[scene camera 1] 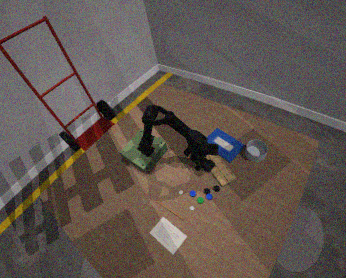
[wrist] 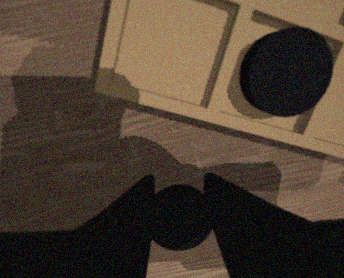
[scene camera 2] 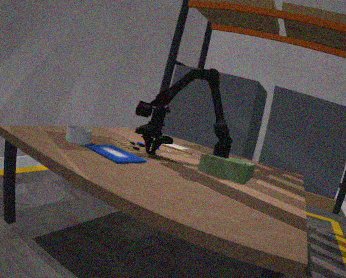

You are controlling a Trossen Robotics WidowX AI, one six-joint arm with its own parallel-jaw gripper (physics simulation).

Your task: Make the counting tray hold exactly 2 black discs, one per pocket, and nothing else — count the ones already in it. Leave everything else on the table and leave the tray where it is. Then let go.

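The wooden counting tray [scene camera 1: 223,176] [wrist: 217,118] lies flat beside my gripper. In the wrist view a black disc [wrist: 286,71] sits in one near-row pocket, and the corner pocket left of it is empty. The other pockets are partly out of that view. My gripper [scene camera 1: 201,168] [scene camera 2: 151,152] [wrist: 179,182] is low at the table, just outside the tray's edge, shut on a second black disc [wrist: 181,217], with both fingers touching its sides. Two more black discs [scene camera 1: 207,191] [scene camera 1: 216,188] lie loose on the table.
Near the loose discs lie blue discs [scene camera 1: 193,193] [scene camera 1: 209,197], a green disc [scene camera 1: 200,200] and white pieces [scene camera 1: 181,192] [scene camera 1: 192,208]. A blue board [scene camera 1: 233,153] [scene camera 2: 125,159] and a round bowl [scene camera 1: 255,150] [scene camera 2: 78,135] stand beyond the tray. A paper [scene camera 1: 168,235] lies farther off.
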